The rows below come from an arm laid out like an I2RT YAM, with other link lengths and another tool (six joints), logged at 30 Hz.
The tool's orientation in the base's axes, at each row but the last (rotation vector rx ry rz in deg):
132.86 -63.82 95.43
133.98 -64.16 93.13
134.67 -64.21 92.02
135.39 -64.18 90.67
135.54 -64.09 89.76
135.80 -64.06 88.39
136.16 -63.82 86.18
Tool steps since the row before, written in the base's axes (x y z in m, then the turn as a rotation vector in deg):
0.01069 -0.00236 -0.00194 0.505 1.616 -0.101
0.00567 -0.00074 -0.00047 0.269 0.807 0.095
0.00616 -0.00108 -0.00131 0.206 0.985 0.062
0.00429 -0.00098 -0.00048 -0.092 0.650 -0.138
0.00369 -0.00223 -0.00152 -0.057 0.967 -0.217
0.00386 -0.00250 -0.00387 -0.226 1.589 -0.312
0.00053 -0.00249 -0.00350 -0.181 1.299 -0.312
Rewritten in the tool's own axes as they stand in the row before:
0.00111 -0.00394 0.01034 -0.832 -1.449 -0.290
0.00095 -0.00272 0.00496 -0.290 -0.781 -0.195
0.00059 -0.00252 0.00584 -0.422 -0.862 -0.308
0.00096 -0.00175 0.00395 -0.472 -0.374 -0.296
0.00066 -0.00018 0.00452 -0.695 -0.602 -0.374
-0.00106 0.00055 0.00589 -1.134 -0.920 -0.735
-0.00146 0.00242 0.00328 -0.973 -0.739 -0.570

